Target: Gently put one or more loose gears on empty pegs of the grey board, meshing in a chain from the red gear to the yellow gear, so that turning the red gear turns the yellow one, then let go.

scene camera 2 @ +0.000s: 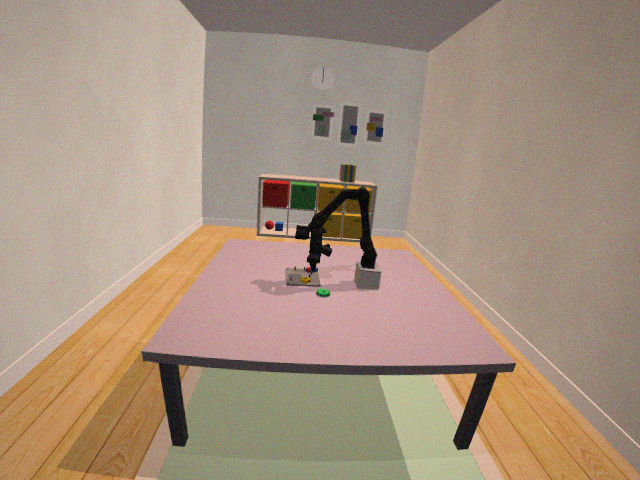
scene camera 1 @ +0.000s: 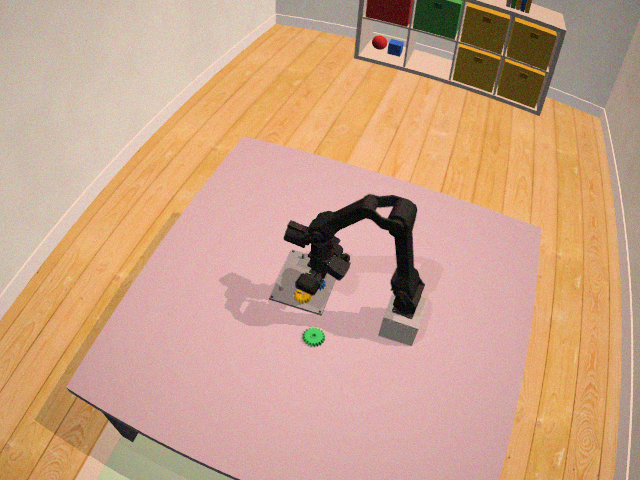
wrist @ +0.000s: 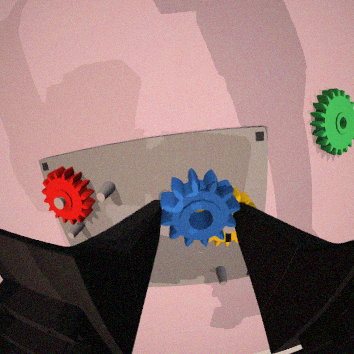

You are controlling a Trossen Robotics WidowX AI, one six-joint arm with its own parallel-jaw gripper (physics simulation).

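Frame: origin at the arm's base, x ahead, y left, z up, level; centimetres.
Where they show: gripper, between the fingertips: (scene camera 2: 313,269) (scene camera 1: 318,284) (wrist: 198,208); arm's base, origin of its link: (scene camera 2: 367,265) (scene camera 1: 405,306).
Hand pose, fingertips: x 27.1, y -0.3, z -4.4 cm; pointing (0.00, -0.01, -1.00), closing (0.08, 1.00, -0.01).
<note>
Things, the pixels of their top centre, and the offset from my fingertips. "spot": a spot on its surface instead. Level surfaces: height alone.
- blue gear, centre of its top: (wrist: 200,219) (scene camera 1: 318,281) dx -0.1, dy +0.0, dz +1.2 cm
- grey board, centre of its top: (wrist: 151,247) (scene camera 1: 306,276) (scene camera 2: 303,272) dx +5.4, dy -3.5, dz -3.1 cm
- yellow gear, centre of its top: (wrist: 228,224) (scene camera 1: 303,293) (scene camera 2: 305,278) dx +3.6, dy +2.9, dz -3.6 cm
- red gear, a spot on its surface: (wrist: 67,197) spot: dx +1.0, dy -10.5, dz -3.7 cm
- further peg, centre of its top: (wrist: 222,283) dx +11.0, dy +3.1, dz -3.3 cm
- loose green gear, centre of its top: (wrist: 342,122) (scene camera 1: 313,335) (scene camera 2: 323,291) dx -5.1, dy +14.7, dz -4.5 cm
- pink table, height of its surface: dz -6.2 cm
My gripper (scene camera 1: 316,289) (wrist: 198,208) is shut on the blue gear (scene camera 1: 323,284) (wrist: 192,222), its fingers on opposite sides. The gear is held above the grey board (scene camera 1: 315,306) (wrist: 200,150) and partly covers the yellow gear (scene camera 1: 302,296) (scene camera 2: 306,280) (wrist: 245,197) in the wrist view. The red gear (scene camera 2: 308,269) (wrist: 67,197) sits on a peg at the board's left end in the wrist view. Bare pegs show beside it, one peg (wrist: 106,191) to the right and another peg (wrist: 76,229) below; a further peg (wrist: 221,274) stands near the lower edge. Gear height is hard to tell.
The loose green gear (scene camera 1: 313,336) (scene camera 2: 323,292) (wrist: 334,122) lies flat on the pink table (scene camera 1: 206,372) (scene camera 2: 248,325), off the board. The arm's grey base block (scene camera 1: 398,330) (scene camera 2: 367,277) stands right of the board in the scene views.
</note>
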